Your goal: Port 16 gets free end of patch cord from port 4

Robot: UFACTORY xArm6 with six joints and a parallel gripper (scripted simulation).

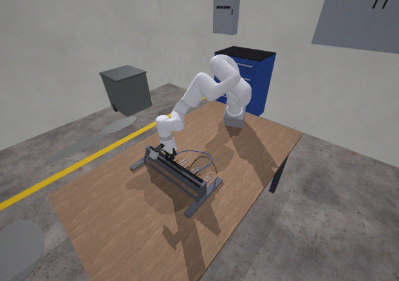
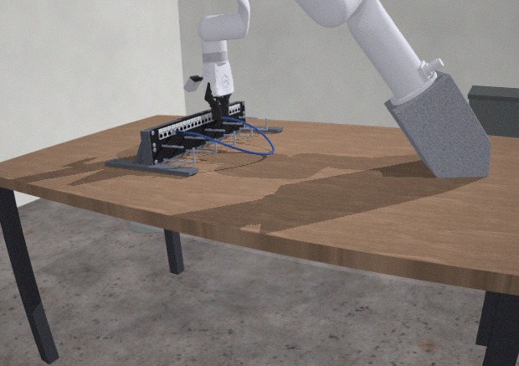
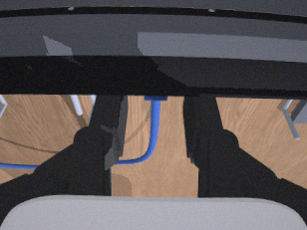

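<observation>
The plug is 20 mm ahead of my hand and 20 mm below it.
</observation>
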